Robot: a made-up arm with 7 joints.
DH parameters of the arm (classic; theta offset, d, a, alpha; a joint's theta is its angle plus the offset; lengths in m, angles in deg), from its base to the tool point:
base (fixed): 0 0 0 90
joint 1: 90 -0.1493 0 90
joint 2: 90 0 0 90
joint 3: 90 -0.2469 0 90
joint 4: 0 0 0 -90
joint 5: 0 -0.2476 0 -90
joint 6: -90 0 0 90
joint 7: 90 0 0 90
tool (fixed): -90 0 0 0
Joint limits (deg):
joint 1: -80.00..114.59
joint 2: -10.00..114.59
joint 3: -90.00..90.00
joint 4: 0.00..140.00
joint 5: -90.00..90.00
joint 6: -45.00..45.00
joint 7: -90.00..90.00
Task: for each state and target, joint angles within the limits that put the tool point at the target. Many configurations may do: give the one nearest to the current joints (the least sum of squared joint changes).
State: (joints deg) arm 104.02 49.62 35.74 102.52 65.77 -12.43 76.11
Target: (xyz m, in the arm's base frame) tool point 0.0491 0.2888 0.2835
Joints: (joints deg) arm 113.21 31.08 9.07 99.43 65.77 -12.43 76.11
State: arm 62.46 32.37 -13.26 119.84 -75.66 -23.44 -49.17
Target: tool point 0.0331 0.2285 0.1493
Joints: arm 80.27 42.94 19.12 139.24 -75.66 -23.44 -49.17
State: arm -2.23 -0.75 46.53 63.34 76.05 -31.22 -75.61
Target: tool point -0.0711 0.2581 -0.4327
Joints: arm -23.99 -5.18 52.90 47.97 76.05 -31.22 -75.61
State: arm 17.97 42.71 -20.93 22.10 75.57 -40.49 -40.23
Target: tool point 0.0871 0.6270 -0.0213
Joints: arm 12.59 89.99 -26.29 21.22 75.57 -40.49 -40.23
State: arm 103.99 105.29 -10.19 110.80 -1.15 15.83 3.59
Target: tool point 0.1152 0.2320 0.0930
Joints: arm 76.57 104.44 -42.72 139.89 -1.15 15.83 3.59
